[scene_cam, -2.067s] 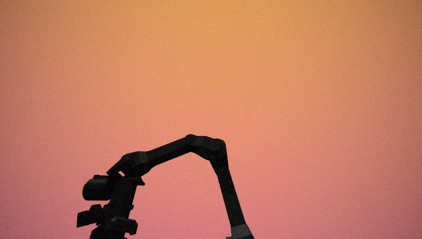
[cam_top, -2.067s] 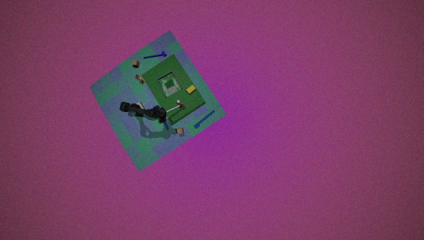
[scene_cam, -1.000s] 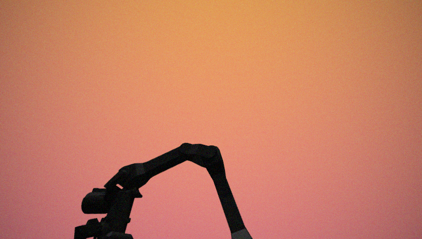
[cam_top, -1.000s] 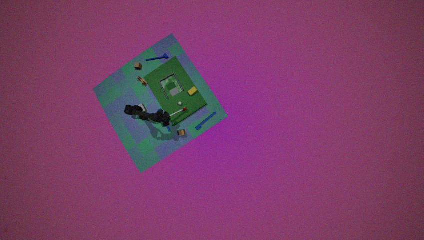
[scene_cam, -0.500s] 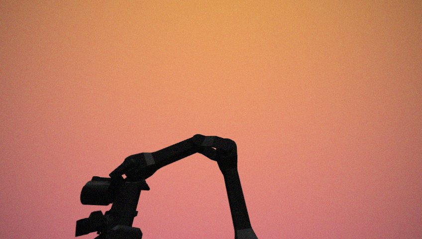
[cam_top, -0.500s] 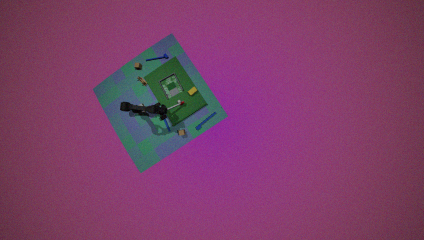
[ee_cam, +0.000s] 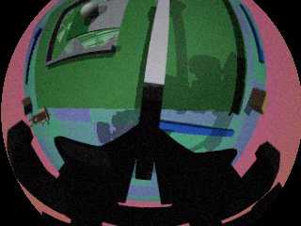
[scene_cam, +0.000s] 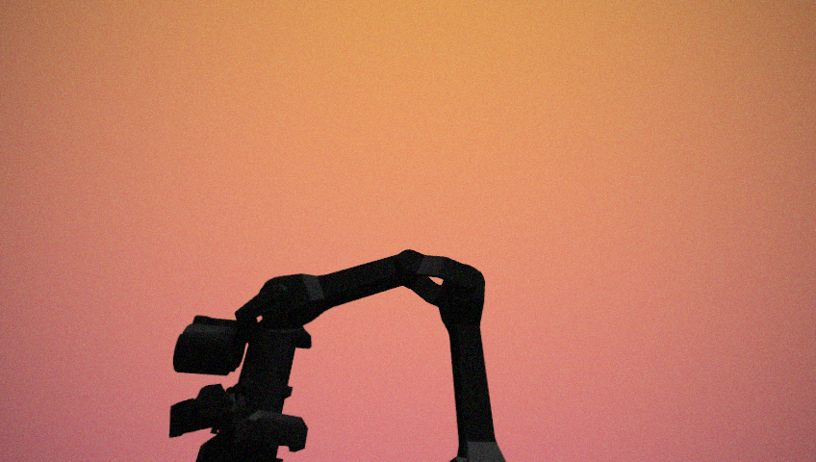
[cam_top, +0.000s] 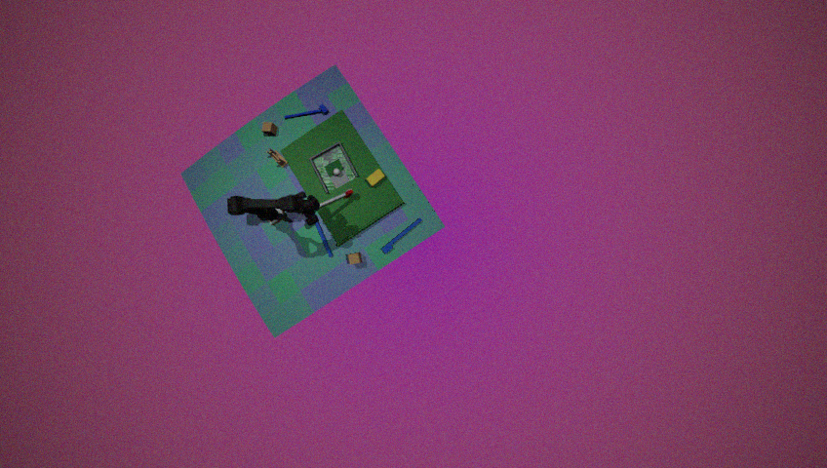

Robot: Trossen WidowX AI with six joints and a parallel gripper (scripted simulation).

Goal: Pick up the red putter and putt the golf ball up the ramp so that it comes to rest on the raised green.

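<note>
The red putter lies 120 mm ahead of my gripper tip, 20 mm to the right of it and 10 mm below it. Also, from my gripper tip: yellow block (410 mm ahead, 80 mm to the right, 70 mm below); then white golf ball (250 mm ahead, 110 mm to the left, 60 mm below).
</note>
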